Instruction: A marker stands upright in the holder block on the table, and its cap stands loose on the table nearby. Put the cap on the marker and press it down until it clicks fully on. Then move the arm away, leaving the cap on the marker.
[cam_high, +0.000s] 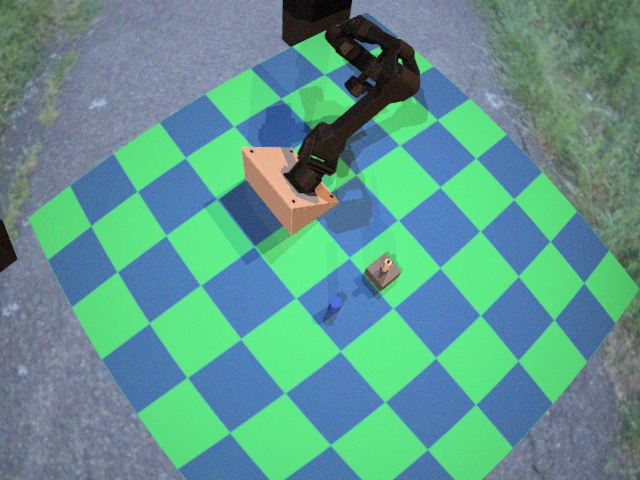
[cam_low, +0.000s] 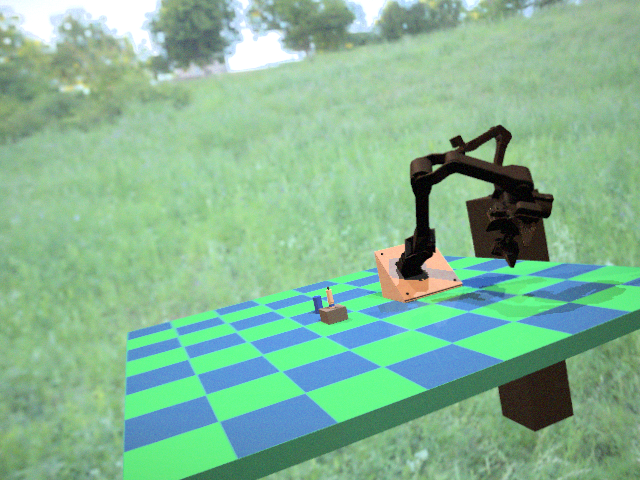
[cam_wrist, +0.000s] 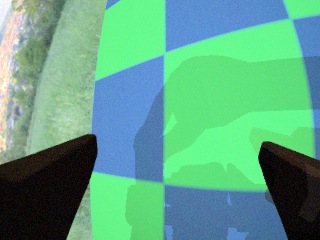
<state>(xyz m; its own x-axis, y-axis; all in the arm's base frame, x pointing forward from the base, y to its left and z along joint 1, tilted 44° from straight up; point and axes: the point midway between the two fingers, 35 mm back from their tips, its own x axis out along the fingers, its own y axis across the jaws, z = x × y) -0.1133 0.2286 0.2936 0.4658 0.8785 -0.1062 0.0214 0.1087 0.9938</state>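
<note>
Right now the holder block is 380 mm ahead of my gripper tip, 350 mm to the right of it and 90 mm below it. From my gripper tip the other things lie so: blue cap (370 mm ahead, 490 mm to the right, 80 mm below).
</note>
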